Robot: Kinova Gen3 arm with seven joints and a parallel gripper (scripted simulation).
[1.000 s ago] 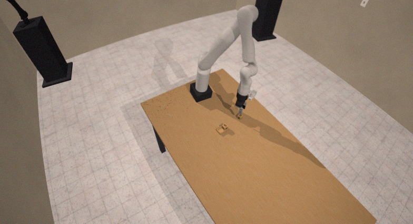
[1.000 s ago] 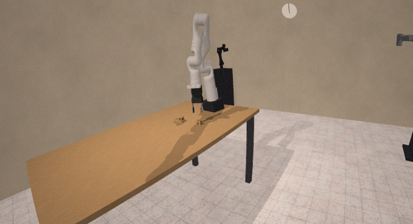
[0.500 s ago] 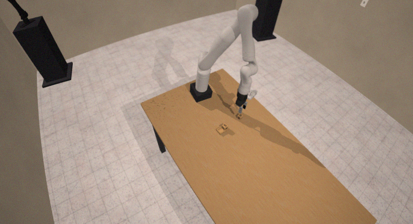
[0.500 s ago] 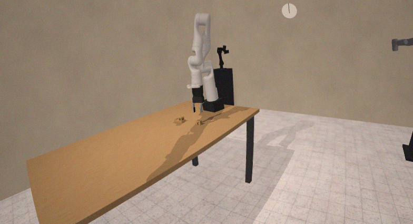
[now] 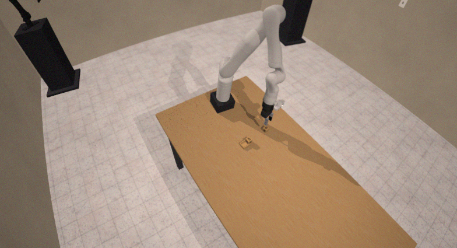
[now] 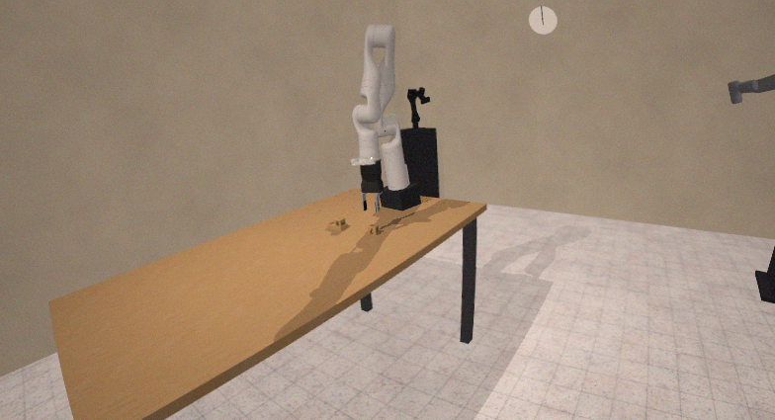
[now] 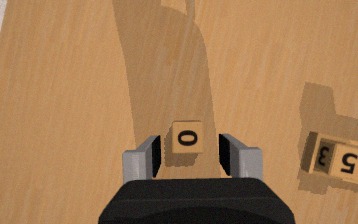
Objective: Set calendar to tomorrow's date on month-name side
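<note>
The wooden date cube is 90 mm below my hand. From my hand the other things lie so: wooden tray 170 mm to the right, 100 mm below, 50 mm ahead.
</note>
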